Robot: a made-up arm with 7 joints. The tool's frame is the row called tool.
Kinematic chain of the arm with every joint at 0, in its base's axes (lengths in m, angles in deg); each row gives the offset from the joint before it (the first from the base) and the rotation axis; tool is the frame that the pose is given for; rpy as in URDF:
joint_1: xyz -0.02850 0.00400 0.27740 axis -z
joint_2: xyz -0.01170 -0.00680 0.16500 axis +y
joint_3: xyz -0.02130 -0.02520 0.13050 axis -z
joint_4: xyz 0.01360 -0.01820 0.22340 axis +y
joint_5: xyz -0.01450 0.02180 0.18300 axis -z
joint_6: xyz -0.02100 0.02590 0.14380 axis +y
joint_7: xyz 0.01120 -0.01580 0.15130 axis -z
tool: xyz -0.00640 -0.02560 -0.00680 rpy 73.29 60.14 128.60
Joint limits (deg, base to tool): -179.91..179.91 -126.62..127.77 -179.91..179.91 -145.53..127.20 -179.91..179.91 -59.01..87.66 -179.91..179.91
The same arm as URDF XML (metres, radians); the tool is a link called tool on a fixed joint. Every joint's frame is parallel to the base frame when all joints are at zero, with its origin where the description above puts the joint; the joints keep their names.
<robot name="arm">
<joint name="tool_joint" type="fixed"><parent link="link7"/><child link="tool"/><origin xyz="-0.0064 -0.0256 -0.0068" rpy="1.2792 1.0496 2.2445"/></joint>
<joint name="joint_7" type="revolute"><parent link="link6"/><child link="link7"/><origin xyz="0.0112 -0.0158 0.1513" rpy="0 0 0"/><axis xyz="0 0 -1"/><limit lower="-3.14" upper="3.14"/></joint>
<joint name="joint_6" type="revolute"><parent link="link5"/><child link="link6"/><origin xyz="-0.021 0.0259 0.1438" rpy="0 0 0"/><axis xyz="0 1 0"/><limit lower="-1.0299" upper="1.53"/></joint>
<joint name="joint_5" type="revolute"><parent link="link4"/><child link="link5"/><origin xyz="-0.0145 0.0218 0.183" rpy="0 0 0"/><axis xyz="0 0 -1"/><limit lower="-3.14" upper="3.14"/></joint>
<joint name="joint_4" type="revolute"><parent link="link3"/><child link="link4"/><origin xyz="0.0136 -0.0182 0.2234" rpy="0 0 0"/><axis xyz="0 1 0"/><limit lower="-2.54" upper="2.2201"/></joint>
<joint name="joint_3" type="revolute"><parent link="link2"/><child link="link3"/><origin xyz="-0.0213 -0.0252 0.1305" rpy="0 0 0"/><axis xyz="0 0 -1"/><limit lower="-3.14" upper="3.14"/></joint>
<joint name="joint_2" type="revolute"><parent link="link1"/><child link="link2"/><origin xyz="-0.0117 -0.0068 0.165" rpy="0 0 0"/><axis xyz="0 1 0"/><limit lower="-2.2099" upper="2.23"/></joint>
<joint name="joint_1" type="revolute"><parent link="base_link"/><child link="link1"/><origin xyz="-0.0285 0.004 0.2774" rpy="0 0 0"/><axis xyz="0 0 -1"/><limit lower="-3.14" upper="3.14"/></joint>
<link name="base_link"/>
<link name="link1"/>
<link name="link2"/>
<link name="link3"/>
<link name="link4"/>
<link name="link5"/>
<link name="link6"/>
<link name="link7"/>
<link name="tool"/>
</robot>

